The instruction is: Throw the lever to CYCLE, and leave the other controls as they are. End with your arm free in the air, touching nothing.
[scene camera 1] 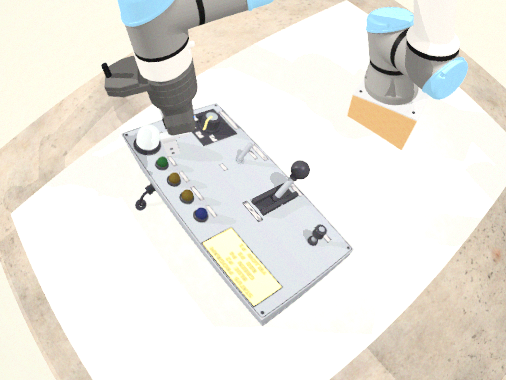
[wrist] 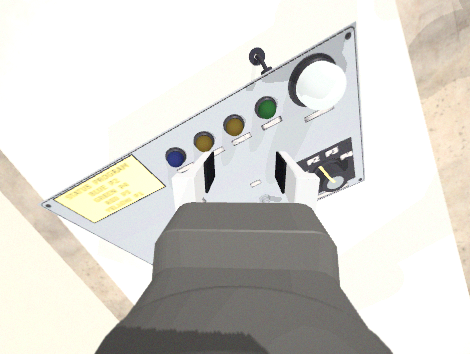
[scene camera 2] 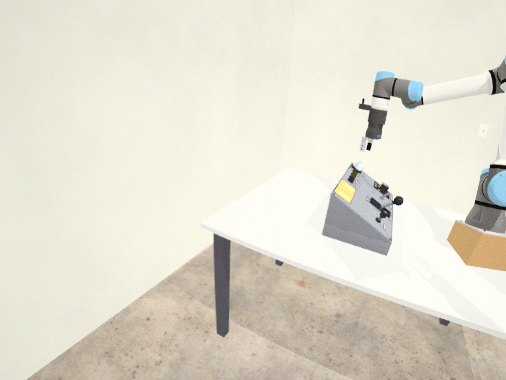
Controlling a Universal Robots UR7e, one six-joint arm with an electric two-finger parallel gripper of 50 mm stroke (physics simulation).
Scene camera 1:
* my gripper: 172, 139
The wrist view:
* my gripper: 244, 164
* rotary selector: 332, 177
